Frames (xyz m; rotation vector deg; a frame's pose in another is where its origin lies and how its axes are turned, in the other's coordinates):
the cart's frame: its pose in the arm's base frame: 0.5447 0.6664 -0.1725 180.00 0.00 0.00
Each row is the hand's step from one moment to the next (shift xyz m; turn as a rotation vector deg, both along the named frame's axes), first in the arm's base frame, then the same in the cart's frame.
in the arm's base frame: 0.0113 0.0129 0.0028 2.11 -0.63 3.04
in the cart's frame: 0.0113 -0.0129 -0.0028 2.11 0.63 -3.04
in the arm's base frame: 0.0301 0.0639 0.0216 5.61 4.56 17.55
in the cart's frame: 0.0301 -0.0639 -0.0216 5.61 -4.56 -17.55
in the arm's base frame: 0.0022 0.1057 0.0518 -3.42 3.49 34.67
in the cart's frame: 0.0022 -0.1057 -0.0518 -3.42 -3.49 -34.67
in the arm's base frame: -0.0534 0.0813 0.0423 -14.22 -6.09 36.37
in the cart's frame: -0.0534 -0.0813 -0.0423 -14.22 6.09 -36.37
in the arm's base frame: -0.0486 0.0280 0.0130 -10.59 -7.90 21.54
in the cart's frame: -0.0486 -0.0280 -0.0130 -10.59 7.90 -21.54
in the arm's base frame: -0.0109 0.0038 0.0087 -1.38 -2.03 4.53
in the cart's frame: -0.0109 -0.0038 -0.0087 -1.38 2.03 -4.53
